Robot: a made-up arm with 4 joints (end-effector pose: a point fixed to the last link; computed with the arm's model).
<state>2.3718 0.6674 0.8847 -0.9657</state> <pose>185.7 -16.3 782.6 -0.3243 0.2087 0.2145 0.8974</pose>
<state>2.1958 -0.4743 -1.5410 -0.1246</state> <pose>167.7 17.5 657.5 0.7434 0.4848 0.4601 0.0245</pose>
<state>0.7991 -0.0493 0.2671 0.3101</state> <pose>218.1 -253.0 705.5 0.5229 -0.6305 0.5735 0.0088</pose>
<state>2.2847 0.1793 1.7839 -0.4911</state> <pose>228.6 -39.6 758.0 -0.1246 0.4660 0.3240 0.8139</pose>
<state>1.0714 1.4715 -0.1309 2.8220</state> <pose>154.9 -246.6 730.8 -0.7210 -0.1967 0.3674 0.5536</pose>
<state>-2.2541 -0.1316 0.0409 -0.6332</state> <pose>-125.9 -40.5 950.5 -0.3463 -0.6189 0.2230 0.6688</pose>
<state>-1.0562 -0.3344 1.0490 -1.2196</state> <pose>-86.3 -255.1 942.6 0.2886 -0.8347 0.4667 0.0464</pose>
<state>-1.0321 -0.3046 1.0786 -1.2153</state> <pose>-84.5 -255.7 942.3 0.2981 -0.8204 0.4868 0.0339</pose>
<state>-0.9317 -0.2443 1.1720 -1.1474</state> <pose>-77.4 -265.0 937.7 -0.3106 0.7801 -0.5431 0.0029</pose>
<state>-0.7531 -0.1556 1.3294 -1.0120</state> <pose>-65.2 -281.5 927.4 -0.3028 0.7147 -0.6254 0.0800</pose>
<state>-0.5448 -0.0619 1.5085 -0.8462</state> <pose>-51.6 -299.2 912.3 -0.2534 0.6481 -0.6934 0.1869</pose>
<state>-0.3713 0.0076 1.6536 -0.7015</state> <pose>-40.1 -313.4 897.0 -0.1828 0.6059 -0.7215 0.2810</pose>
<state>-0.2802 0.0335 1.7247 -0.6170</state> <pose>-33.0 -321.3 887.9 -0.1362 0.5938 -0.7230 0.3258</pose>
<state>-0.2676 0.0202 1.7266 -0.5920</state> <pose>-30.3 -324.0 886.7 -0.1278 0.6017 -0.7190 0.3234</pose>
